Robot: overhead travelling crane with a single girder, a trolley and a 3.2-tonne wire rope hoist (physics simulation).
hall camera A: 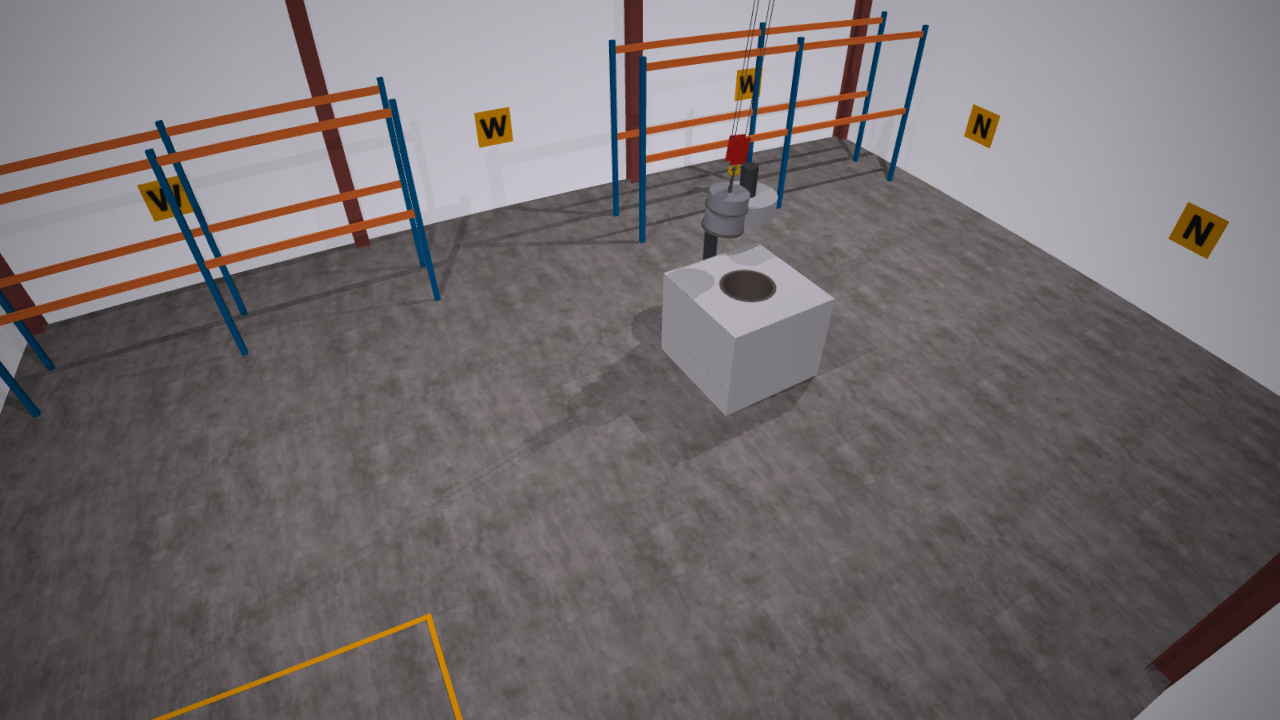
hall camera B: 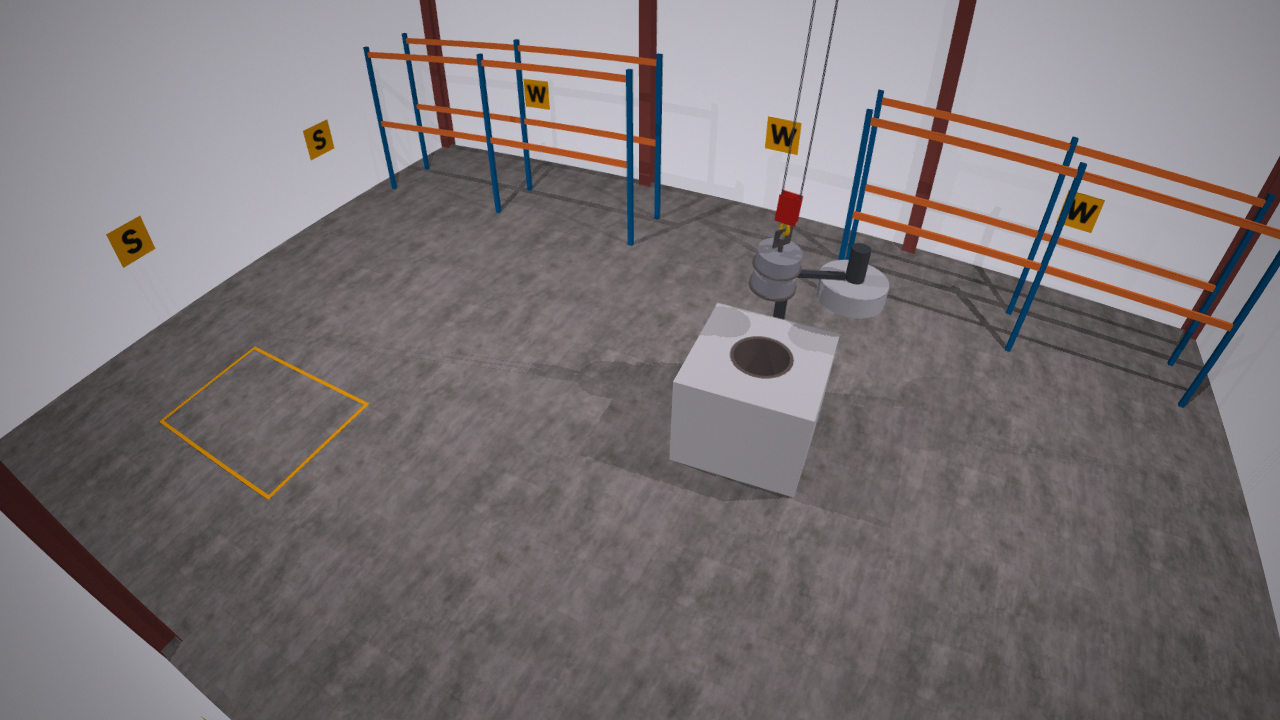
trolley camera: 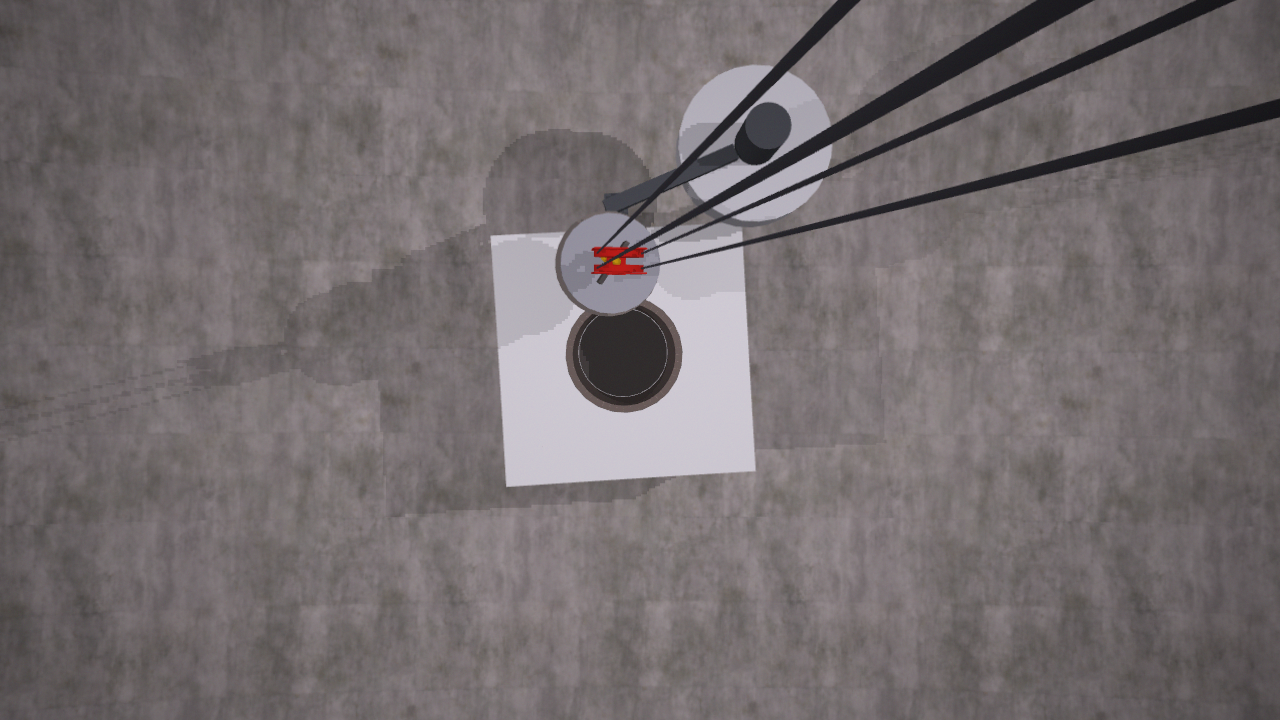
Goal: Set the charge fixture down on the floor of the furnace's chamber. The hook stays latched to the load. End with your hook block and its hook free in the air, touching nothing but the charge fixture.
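The charge fixture [hall camera A: 725, 214] [hall camera B: 774, 270] [trolley camera: 580, 275], a grey ribbed drum, hangs upright or nearly so in the air from my hook [hall camera A: 733, 170] [hall camera B: 784, 232] [trolley camera: 616, 260], under the red hook block [hall camera A: 737, 148] [hall camera B: 788, 207]. The hook is shut on its lifting eye. The furnace [hall camera A: 778, 349] [hall camera B: 738, 438] [trolley camera: 537, 411] is a white block with a round dark chamber opening [hall camera A: 747, 285] [hall camera B: 761, 357] [trolley camera: 622, 353] in its top. In the trolley view the fixture overlaps the furnace's back edge and the opening's upper rim, off the opening's centre. The chamber floor is in shadow.
Behind the furnace are a round grey disc [hall camera A: 760, 204] [hall camera B: 853, 291] [trolley camera: 796, 183], a dark post [hall camera A: 749, 179] [hall camera B: 858, 263] [trolley camera: 767, 127] and an arm [hall camera B: 819, 274] [trolley camera: 666, 179] reaching close to the fixture; contact is unclear. Blue-orange racks stand along the W wall.
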